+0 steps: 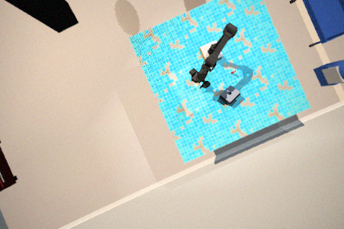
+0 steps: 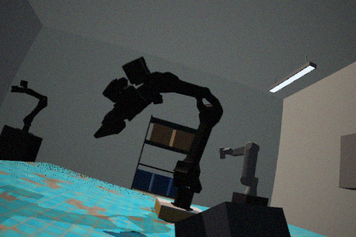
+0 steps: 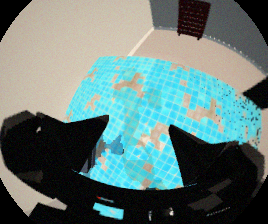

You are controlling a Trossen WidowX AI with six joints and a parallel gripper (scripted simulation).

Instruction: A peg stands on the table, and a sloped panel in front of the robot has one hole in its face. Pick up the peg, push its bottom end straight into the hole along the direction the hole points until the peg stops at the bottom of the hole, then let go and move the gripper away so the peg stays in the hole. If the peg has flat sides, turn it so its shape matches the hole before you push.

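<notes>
Right now my gripper tip is 39 cm to the right of the red peg, 13 cm above it and 6 cm short of it. Round my gripper tip: grey sloped panel 26 cm to the left, 22 cm ahead, 12 cm below.
</notes>
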